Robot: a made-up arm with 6 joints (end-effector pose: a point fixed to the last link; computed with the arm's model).
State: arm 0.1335 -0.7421 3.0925 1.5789 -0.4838 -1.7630
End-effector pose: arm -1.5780 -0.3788 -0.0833 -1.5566 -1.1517 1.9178
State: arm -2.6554 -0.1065 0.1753 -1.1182 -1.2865 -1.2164
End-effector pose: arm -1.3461 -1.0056 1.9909 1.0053 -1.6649 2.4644
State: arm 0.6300 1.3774 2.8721 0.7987 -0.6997 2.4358
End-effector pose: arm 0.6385 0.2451 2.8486 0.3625 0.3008 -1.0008
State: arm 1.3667 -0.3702 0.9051 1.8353 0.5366 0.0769
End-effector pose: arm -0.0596 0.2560 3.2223 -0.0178 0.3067 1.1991
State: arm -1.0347 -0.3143 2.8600 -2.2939 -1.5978 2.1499
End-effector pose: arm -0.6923 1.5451 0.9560 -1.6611 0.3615 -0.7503
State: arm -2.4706 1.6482 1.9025 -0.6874 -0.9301 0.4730
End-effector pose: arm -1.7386 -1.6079 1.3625 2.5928 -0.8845 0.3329
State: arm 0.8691 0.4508 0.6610 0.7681 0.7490 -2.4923
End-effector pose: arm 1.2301 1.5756 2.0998 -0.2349 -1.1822 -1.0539
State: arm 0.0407 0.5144 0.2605 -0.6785 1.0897 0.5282
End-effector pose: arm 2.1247 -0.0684 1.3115 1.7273 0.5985 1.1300
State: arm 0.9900 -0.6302 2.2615 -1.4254 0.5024 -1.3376
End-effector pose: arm -1.0475 -1.8673 1.5818 2.1148 -0.0722 -0.4517
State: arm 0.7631 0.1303 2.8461 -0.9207 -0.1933 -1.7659
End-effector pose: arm -1.2297 -1.1600 2.0798 1.5782 -0.9478 -0.9603
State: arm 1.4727 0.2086 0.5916 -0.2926 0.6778 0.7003
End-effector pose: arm 0.1987 1.7127 2.4479 0.5221 1.6214 2.2070
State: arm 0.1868 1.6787 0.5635 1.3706 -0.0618 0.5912
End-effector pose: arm 1.5783 0.2381 -0.7805 -0.2268 2.2916 -0.9404
